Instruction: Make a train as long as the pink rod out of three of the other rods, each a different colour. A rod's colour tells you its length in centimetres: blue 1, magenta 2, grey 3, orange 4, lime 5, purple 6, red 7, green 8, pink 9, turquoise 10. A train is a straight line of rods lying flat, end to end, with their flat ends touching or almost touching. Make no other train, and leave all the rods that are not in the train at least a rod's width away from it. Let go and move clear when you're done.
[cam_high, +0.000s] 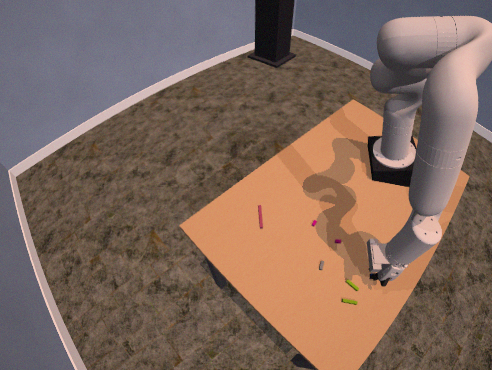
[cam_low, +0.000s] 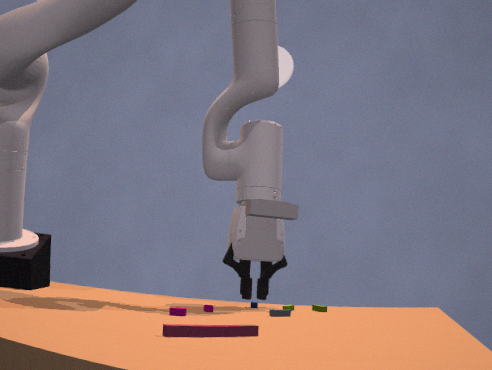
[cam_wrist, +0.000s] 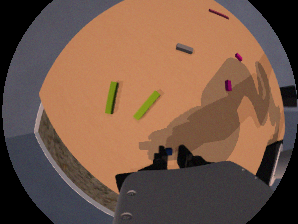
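Now: the blue rod 30 mm below my hand. The rest, counted from my hand: grey rod (160 mm to the right, 70 mm ahead, 30 mm below); then pink rod (440 mm to the right, 50 mm ahead, 30 mm below).
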